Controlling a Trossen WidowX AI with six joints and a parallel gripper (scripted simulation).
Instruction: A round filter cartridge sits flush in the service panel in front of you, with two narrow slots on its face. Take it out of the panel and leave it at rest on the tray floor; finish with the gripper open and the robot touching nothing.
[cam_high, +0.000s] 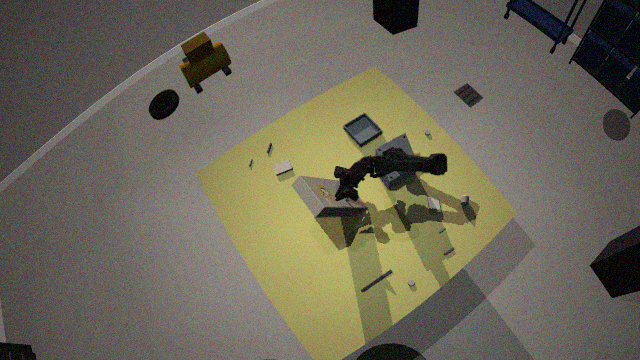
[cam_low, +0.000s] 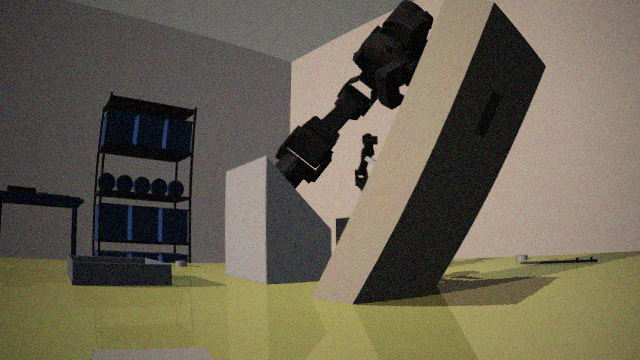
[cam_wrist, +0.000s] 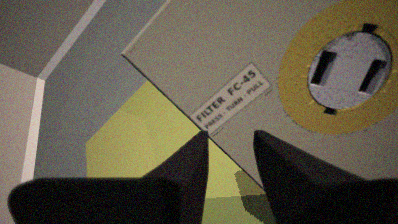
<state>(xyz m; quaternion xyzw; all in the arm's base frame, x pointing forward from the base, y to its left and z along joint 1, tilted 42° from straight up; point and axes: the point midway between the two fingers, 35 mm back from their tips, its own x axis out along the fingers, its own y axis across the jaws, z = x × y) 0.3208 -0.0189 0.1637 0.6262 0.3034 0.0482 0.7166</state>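
The round filter cartridge lies 3 cm ahead of my gripper tip, 7 cm to the right of it and 5 cm below it. From my gripper tip the other things lie so: tray: 38 cm behind, 38 cm to the right, 27 cm below; then service panel: 2 cm behind, 7 cm to the right, 12 cm below.
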